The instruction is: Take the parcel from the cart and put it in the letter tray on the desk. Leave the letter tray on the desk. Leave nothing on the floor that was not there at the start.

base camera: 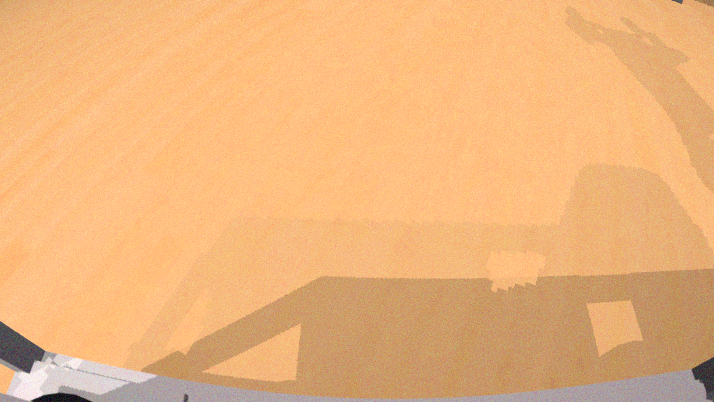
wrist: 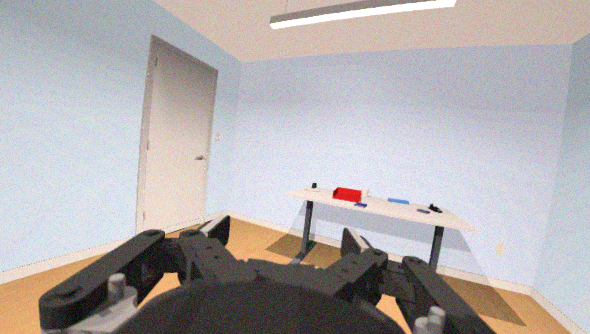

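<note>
The white-topped desk stands across the room in the wrist view, right of centre, against the far wall. A red open-topped tray, which looks like the letter tray, sits on the left half of the desk. My gripper is open and empty, pointing level across the room, well short of the desk. The parcel and the cart do not show in either view.
Small items lie on the desk: a dark blue one, a light blue one and black ones. A closed door is at left. Robot shadows fall across the wooden floor.
</note>
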